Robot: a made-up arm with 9 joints. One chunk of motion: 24 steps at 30 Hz.
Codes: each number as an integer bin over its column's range. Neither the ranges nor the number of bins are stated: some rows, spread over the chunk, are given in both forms.
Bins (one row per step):
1: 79 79 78 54 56 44 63 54 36
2: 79 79 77 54 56 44 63 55 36
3: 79 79 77 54 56 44 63 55 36
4: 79 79 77 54 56 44 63 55 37
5: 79 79 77 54 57 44 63 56 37
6: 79 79 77 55 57 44 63 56 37
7: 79 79 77 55 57 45 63 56 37
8: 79 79 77 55 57 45 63 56 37
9: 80 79 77 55 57 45 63 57 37
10: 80 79 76 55 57 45 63 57 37
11: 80 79 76 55 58 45 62 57 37
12: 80 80 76 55 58 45 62 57 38
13: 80 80 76 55 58 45 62 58 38
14: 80 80 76 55 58 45 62 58 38
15: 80 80 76 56 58 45 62 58 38
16: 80 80 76 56 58 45 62 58 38
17: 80 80 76 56 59 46 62 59 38
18: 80 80 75 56 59 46 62 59 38
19: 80 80 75 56 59 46 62 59 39
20: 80 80 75 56 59 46 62 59 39
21: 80 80 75 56 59 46 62 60 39
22: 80 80 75 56 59 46 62 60 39
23: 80 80 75 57 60 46 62 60 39
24: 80 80 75 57 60 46 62 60 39
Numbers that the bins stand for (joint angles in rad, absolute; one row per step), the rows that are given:
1: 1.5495 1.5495 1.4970 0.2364 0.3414 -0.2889 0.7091 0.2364 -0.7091
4: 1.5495 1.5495 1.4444 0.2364 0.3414 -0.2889 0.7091 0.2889 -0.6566
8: 1.5495 1.5495 1.4444 0.2889 0.3939 -0.2364 0.7091 0.3414 -0.6566
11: 1.6020 1.5495 1.3919 0.2889 0.4465 -0.2364 0.6566 0.3939 -0.6566
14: 1.6020 1.6020 1.3919 0.2889 0.4465 -0.2364 0.6566 0.4465 -0.6040
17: 1.6020 1.6020 1.3919 0.3414 0.4990 -0.1838 0.6566 0.4990 -0.6040
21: 1.6020 1.6020 1.3394 0.3414 0.4990 -0.1838 0.6566 0.5515 -0.5515
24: 1.6020 1.6020 1.3394 0.3939 0.5515 -0.1838 0.6566 0.5515 -0.5515
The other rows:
2: 1.5495 1.5495 1.4444 0.2364 0.3414 -0.2889 0.7091 0.2889 -0.7091
3: 1.5495 1.5495 1.4444 0.2364 0.3414 -0.2889 0.7091 0.2889 -0.7091
5: 1.5495 1.5495 1.4444 0.2364 0.3939 -0.2889 0.7091 0.3414 -0.6566
6: 1.5495 1.5495 1.4444 0.2889 0.3939 -0.2889 0.7091 0.3414 -0.6566
7: 1.5495 1.5495 1.4444 0.2889 0.3939 -0.2364 0.7091 0.3414 -0.6566
9: 1.6020 1.5495 1.4444 0.2889 0.3939 -0.2364 0.7091 0.3939 -0.6566
10: 1.6020 1.5495 1.3919 0.2889 0.3939 -0.2364 0.7091 0.3939 -0.6566
12: 1.6020 1.6020 1.3919 0.2889 0.4465 -0.2364 0.6566 0.3939 -0.6040
13: 1.6020 1.6020 1.3919 0.2889 0.4465 -0.2364 0.6566 0.4465 -0.6040
15: 1.6020 1.6020 1.3919 0.3414 0.4465 -0.2364 0.6566 0.4465 -0.6040
16: 1.6020 1.6020 1.3919 0.3414 0.4465 -0.2364 0.6566 0.4465 -0.6040
18: 1.6020 1.6020 1.3394 0.3414 0.4990 -0.1838 0.6566 0.4990 -0.6040
19: 1.6020 1.6020 1.3394 0.3414 0.4990 -0.1838 0.6566 0.4990 -0.5515
20: 1.6020 1.6020 1.3394 0.3414 0.4990 -0.1838 0.6566 0.4990 -0.5515
22: 1.6020 1.6020 1.3394 0.3414 0.4990 -0.1838 0.6566 0.5515 -0.5515
23: 1.6020 1.6020 1.3394 0.3939 0.5515 -0.1838 0.6566 0.5515 -0.5515

